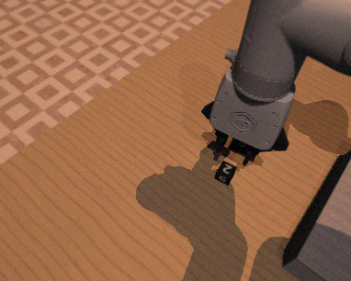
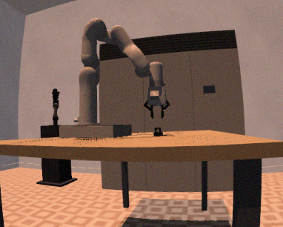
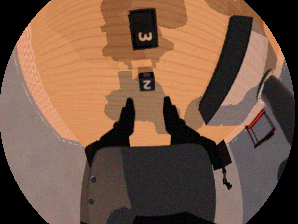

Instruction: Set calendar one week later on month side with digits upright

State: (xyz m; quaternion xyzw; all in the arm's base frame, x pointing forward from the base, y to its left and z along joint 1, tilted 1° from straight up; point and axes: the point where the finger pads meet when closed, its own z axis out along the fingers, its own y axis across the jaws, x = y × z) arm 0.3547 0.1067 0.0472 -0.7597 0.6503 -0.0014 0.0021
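Right now my hand is 9 cm above the black digit cube. Round my hand: black cube 1 cm ahead, 9 cm to the right, 8 cm below.
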